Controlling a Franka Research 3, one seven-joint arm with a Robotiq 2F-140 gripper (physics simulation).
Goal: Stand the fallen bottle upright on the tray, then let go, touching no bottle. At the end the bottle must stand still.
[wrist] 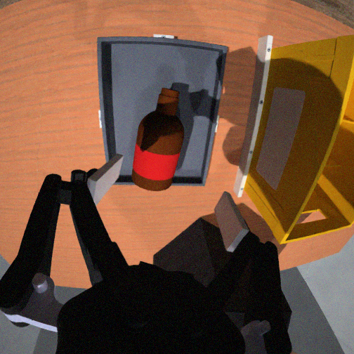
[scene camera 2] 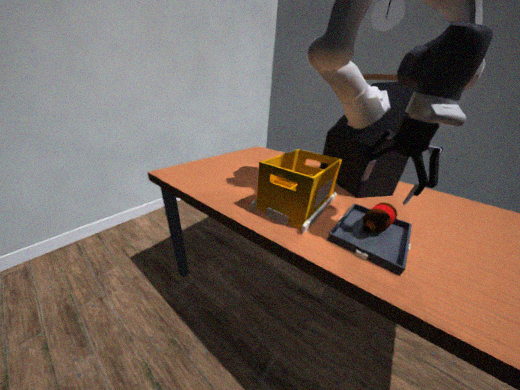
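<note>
The brown bottle (scene camera 2: 381, 220) (wrist: 159, 142) with a red band lies on its side in the dark grey tray (scene camera 2: 391, 246) (wrist: 135, 65). In the wrist view its neck points away from the gripper, and its base overlaps the tray's near wall; whether it rests on that wall I cannot tell. My gripper (scene camera 2: 390, 183) (wrist: 171, 184) is open and empty. It hangs above the tray's robot-side edge, apart from the bottle, with the base end of the bottle just beyond the fingertips in the wrist view.
A yellow crate (scene camera 2: 284, 197) (wrist: 310, 125) stands beside the tray, with a white strip (scene camera 2: 318, 212) (wrist: 260, 105) along its tray-side foot. A black block-like pedestal (scene camera 2: 367, 172) (wrist: 200, 250) stands at the robot's side of the wooden table (scene camera 2: 460, 260) (wrist: 55, 100).
</note>
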